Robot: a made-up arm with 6 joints. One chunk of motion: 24 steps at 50 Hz.
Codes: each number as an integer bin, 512 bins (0 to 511) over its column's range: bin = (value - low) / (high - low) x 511, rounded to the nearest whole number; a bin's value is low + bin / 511 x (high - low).
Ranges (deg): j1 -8..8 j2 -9..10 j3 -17..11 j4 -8..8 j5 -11..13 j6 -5..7
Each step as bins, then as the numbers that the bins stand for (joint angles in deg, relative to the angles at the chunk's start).
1 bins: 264 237 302 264 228 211
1 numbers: 0.27 -0.19 -0.45 0.27 -0.29 -0.05
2 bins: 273 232 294 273 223 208
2 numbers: 0.55 -0.37 -0.89 0.55 -0.53 -0.12
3 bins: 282 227 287 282 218 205
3 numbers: 0.83 -0.56 -1.27 0.83 -0.76 -0.19
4 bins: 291 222 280 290 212 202
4 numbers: 1.11 -0.75 -1.66 1.08 -1.04 -0.26
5 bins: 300 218 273 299 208 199
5 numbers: 1.39 -0.89 -2.04 1.36 -1.23 -0.33
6 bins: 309 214 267 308 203 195
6 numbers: 1.68 -1.04 -2.37 1.64 -1.47 -0.42
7 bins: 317 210 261 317 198 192
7 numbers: 1.93 -1.19 -2.70 1.93 -1.70 -0.49
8 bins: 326 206 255 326 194 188
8 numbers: 2.21 -1.34 -3.03 2.21 -1.89 -0.59
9 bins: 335 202 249 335 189 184
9 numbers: 2.49 -1.49 -3.36 2.49 -2.12 -0.68
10 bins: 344 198 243 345 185 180
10 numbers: 2.77 -1.64 -3.68 2.80 -2.31 -0.77
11 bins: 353 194 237 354 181 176
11 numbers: 3.05 -1.79 -4.01 3.08 -2.50 -0.87
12 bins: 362 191 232 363 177 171
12 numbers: 3.33 -1.90 -4.29 3.37 -2.69 -0.98
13 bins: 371 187 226 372 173 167
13 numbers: 3.62 -2.05 -4.62 3.65 -2.87 -1.08
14 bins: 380 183 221 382 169 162
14 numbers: 3.90 -2.20 -4.89 3.96 -3.06 -1.20
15 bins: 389 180 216 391 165 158
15 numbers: 4.18 -2.31 -5.16 4.24 -3.25 -1.29
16 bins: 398 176 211 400 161 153
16 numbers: 4.46 -2.46 -5.44 4.52 -3.44 -1.41
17 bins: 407 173 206 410 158 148
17 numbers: 4.74 -2.57 -5.71 4.84 -3.58 -1.52
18 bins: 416 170 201 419 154 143
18 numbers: 5.03 -2.68 -5.99 5.12 -3.77 -1.64
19 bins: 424 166 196 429 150 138
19 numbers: 5.28 -2.83 -6.26 5.43 -3.95 -1.76
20 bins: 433 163 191 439 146 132
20 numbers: 5.56 -2.94 -6.53 5.75 -4.14 -1.90
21 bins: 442 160 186 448 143 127
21 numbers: 5.84 -3.05 -6.81 6.03 -4.28 -2.02
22 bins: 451 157 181 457 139 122
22 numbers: 6.12 -3.16 -7.08 6.31 -4.47 -2.14
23 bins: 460 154 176 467 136 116
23 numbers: 6.40 -3.27 -7.36 6.62 -4.61 -2.28
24 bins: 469 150 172 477 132 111
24 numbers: 6.68 -3.42 -7.58 6.94 -4.80 -2.39
